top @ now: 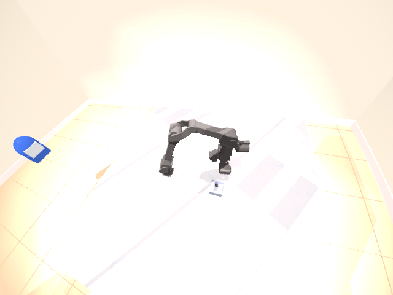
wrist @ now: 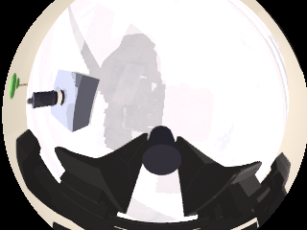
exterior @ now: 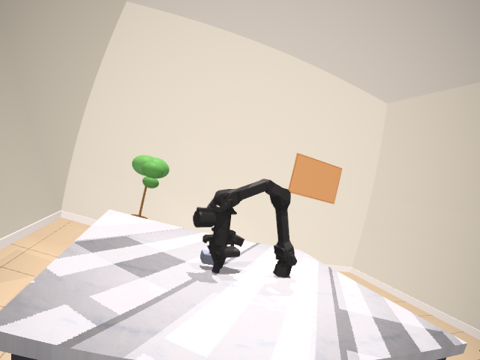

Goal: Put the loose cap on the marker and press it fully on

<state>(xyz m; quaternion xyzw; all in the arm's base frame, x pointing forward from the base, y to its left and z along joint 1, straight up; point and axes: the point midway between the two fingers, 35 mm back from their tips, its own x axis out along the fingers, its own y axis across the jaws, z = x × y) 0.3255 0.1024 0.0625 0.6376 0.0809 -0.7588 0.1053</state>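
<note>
Now: the holder block 140 mm to the right of my gripper tip and 10 mm below it. Also, from my gripper tip: dark cap: 10 mm ahead, 10 mm above.
</note>
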